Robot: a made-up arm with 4 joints.
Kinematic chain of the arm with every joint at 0, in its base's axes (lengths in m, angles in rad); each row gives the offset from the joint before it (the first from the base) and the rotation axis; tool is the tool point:
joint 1: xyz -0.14 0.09 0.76 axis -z
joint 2: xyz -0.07 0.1 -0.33 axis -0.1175 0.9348 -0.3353
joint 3: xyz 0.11 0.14 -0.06 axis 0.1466 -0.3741 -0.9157
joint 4: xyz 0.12 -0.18 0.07 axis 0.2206 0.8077 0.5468
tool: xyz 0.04 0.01 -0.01
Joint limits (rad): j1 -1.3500..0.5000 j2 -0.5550..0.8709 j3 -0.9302..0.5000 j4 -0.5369..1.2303
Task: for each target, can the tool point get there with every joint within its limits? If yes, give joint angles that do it. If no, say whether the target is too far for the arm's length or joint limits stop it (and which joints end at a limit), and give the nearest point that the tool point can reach.
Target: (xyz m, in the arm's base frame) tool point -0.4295 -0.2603 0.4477
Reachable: no: joint limits stop it (at a limit: joint 1, joint 2, joint 3, joint 4) | nearest point -0.1352 0.0414 0.3538 | short by 0.432 m
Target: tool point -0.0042 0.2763 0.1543
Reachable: yes | joints -0.3668 0.7483 -0.7778 -0.3533
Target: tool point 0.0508 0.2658 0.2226
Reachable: yes | joints -0.0854 0.5022 -0.7603 0.7040
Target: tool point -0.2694 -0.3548 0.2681
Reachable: no: joint limits stop it (at a limit: joint 1, joint 2, joint 4) | nearest point -0.0991 0.0234 0.3126 | short by 0.417 m
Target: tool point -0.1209 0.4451 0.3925
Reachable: yes | joints -0.8763 -0.0075 -0.7271 -0.2078
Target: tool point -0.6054 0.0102 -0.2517
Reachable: no: too far | nearest point -0.2597 0.2462 0.1179 | short by 0.558 m
